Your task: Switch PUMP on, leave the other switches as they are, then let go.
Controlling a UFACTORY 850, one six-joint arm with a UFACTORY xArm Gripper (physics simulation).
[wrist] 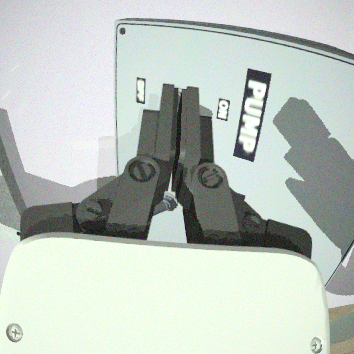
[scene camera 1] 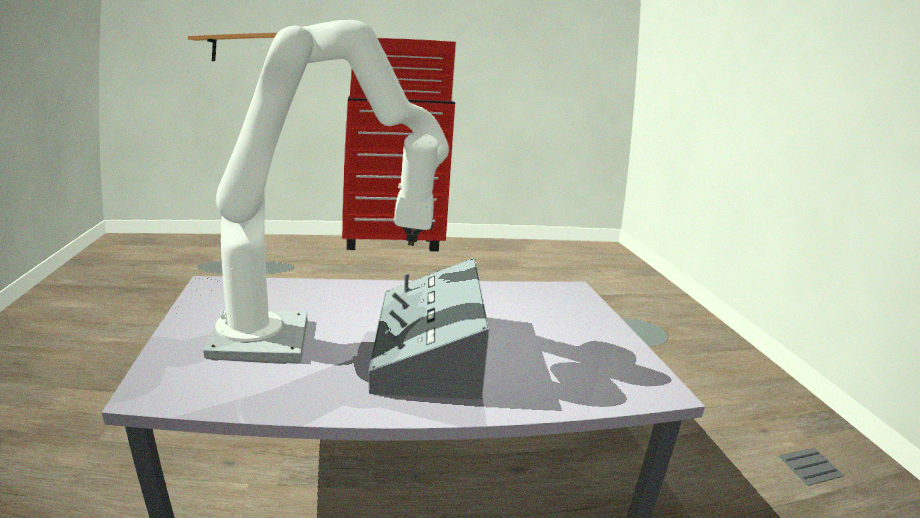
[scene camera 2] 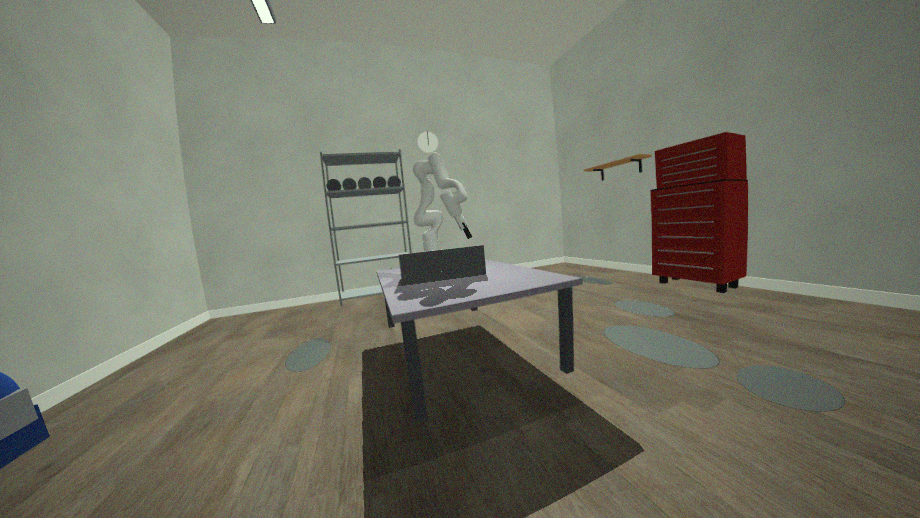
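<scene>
The sloped switch panel (scene camera 1: 431, 376) (scene camera 2: 442, 265) (wrist: 200, 55) stands on the table. In scene camera 1 its far-end switch lever (scene camera 1: 406, 282) points nearly straight up, while the nearer levers (scene camera 1: 400, 299) (scene camera 1: 397, 317) slant left. In the wrist view the PUMP label (wrist: 252, 115), OFF label (wrist: 141, 90) and ON label (wrist: 223, 109) show; the PUMP lever is hidden behind the fingers, so its side cannot be told there. Part of another lever (wrist: 170, 201) shows between the finger links. My gripper (scene camera 1: 411, 243) (scene camera 2: 468, 237) (wrist: 176, 106) is shut, empty, and above the panel's far end, apart from it.
The panel stands on the pale table (scene camera 1: 257, 398) (scene camera 2: 527, 280), right of the arm's base plate (scene camera 1: 254, 352) in scene camera 1. A red tool cabinet (scene camera 1: 399, 167) (scene camera 2: 730, 225) stands beyond the table. A metal shelf rack (scene camera 2: 366, 191) stands behind the arm in scene camera 2.
</scene>
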